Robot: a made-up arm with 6 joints. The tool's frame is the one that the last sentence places.
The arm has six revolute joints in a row. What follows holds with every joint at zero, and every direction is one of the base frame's.
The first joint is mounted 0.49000 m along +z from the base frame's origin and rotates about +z.
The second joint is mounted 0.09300 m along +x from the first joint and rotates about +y.
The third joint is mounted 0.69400 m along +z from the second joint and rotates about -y.
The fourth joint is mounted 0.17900 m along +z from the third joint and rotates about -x.
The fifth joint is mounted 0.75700 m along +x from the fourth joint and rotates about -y.
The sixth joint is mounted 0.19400 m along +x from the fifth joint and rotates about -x.
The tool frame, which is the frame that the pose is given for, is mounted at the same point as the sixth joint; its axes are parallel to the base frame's.
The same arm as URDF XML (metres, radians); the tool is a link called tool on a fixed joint. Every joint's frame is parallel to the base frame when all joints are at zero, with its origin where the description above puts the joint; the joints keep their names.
<robot name="arm">
<joint name="joint 1" type="continuous"><parent link="base_link"/><child link="link1"/><origin xyz="0 0 0.49" rpy="0 0 0"/><axis xyz="0 0 1"/></joint>
<joint name="joint 2" type="continuous"><parent link="link1"/><child link="link2"/><origin xyz="0.093 0 0" rpy="0 0 0"/><axis xyz="0 1 0"/></joint>
<joint name="joint 3" type="continuous"><parent link="link2"/><child link="link3"/><origin xyz="0 0 0.694" rpy="0 0 0"/><axis xyz="0 -1 0"/></joint>
<joint name="joint 4" type="continuous"><parent link="link3"/><child link="link4"/><origin xyz="0 0 0.179" rpy="0 0 0"/><axis xyz="-1 0 0"/></joint>
<joint name="joint 5" type="continuous"><parent link="link4"/><child link="link5"/><origin xyz="0.757 0 0" rpy="0 0 0"/><axis xyz="0 -1 0"/></joint>
<joint name="joint 6" type="continuous"><parent link="link5"/><child link="link6"/><origin xyz="0.194 0 0" rpy="0 0 0"/><axis xyz="-1 0 0"/></joint>
<joint name="tool_fixed" type="fixed"><parent link="link6"/><child link="tool"/><origin xyz="0 0 0" rpy="0 0 0"/></joint>
<link name="base_link"/>
<link name="link1"/>
<link name="link2"/>
<link name="link3"/>
<link name="link4"/>
<link name="link5"/>
<link name="link6"/>
<link name="tool"/>
</robot>

